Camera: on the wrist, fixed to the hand. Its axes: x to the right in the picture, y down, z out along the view.
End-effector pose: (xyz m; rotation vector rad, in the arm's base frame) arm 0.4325 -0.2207 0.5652 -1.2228 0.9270 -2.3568
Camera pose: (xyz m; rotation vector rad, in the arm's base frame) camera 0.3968 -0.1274 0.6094 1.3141 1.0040 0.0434
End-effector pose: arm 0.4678 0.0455 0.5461 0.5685 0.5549 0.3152
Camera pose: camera 0.4500 -0.0150 0.4568 -0.5753 -0.1011 -2.5809
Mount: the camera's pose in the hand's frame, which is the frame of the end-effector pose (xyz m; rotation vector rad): -0.0040 -0.0983 -0.0476 -0.0332 -1.0240 -2.9475
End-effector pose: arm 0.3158 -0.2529 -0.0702 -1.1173 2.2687 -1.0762
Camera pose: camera 0.3373 -0.2656 0.0362 2.6526 1.2659 0.1453
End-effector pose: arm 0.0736 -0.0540 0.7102 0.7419 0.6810 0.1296
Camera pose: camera 0.0291 -0.1005 0.6218 -0.8290 0.1458 -2.6521
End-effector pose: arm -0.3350 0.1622 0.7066 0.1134 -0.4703 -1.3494
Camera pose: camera -0.4065 0.1345 0.6287 0.0155 0.4414 1.6790
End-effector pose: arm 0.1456 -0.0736 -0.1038 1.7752 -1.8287 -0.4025
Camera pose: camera 0.2532 -0.0699 -0.1224 -1.5454 -1.3641 1.2594
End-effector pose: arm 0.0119 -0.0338 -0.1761 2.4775 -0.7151 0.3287
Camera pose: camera 0.0589 0.0648 -0.1802 0.9101 2.3747 -1.7021
